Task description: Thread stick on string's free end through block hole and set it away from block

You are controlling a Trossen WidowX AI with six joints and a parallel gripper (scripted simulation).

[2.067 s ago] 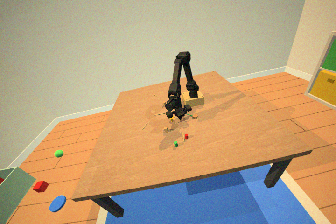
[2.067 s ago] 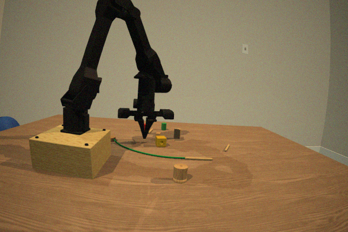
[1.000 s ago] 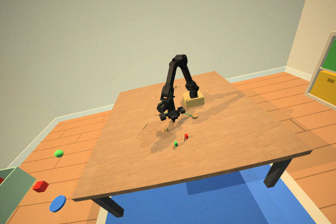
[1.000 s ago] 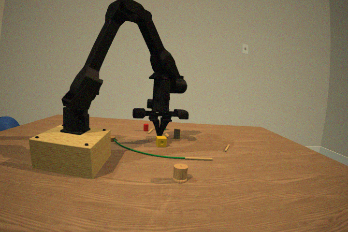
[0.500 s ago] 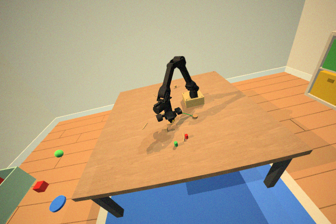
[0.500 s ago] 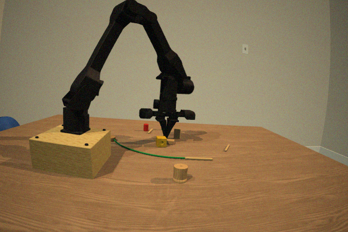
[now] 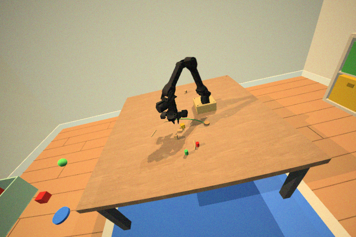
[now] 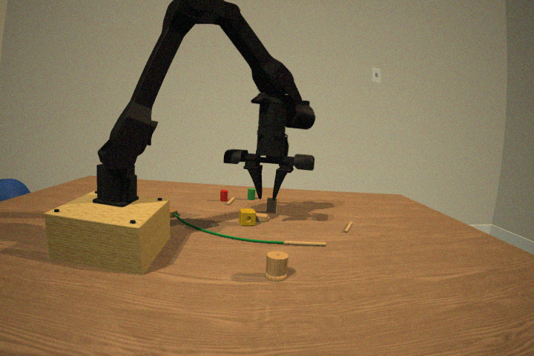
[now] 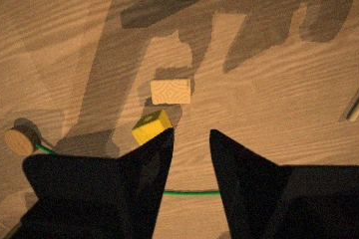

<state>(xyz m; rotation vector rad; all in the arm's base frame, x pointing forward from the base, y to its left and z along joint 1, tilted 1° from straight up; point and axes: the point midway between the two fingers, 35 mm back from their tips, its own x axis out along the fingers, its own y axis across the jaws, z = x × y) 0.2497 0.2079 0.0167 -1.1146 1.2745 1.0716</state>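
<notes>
The yellow block is 4 cm behind my gripper tip, 1 cm to the right of it and 4 cm below it. From my gripper tip the other things lie so: plain block: 2 cm behind, 2 cm to the left, 5 cm below; thin wooden stick: 6 cm ahead, 12 cm to the right, 5 cm below; round wooden button: 22 cm behind, 1 cm to the right, 5 cm below.
</notes>
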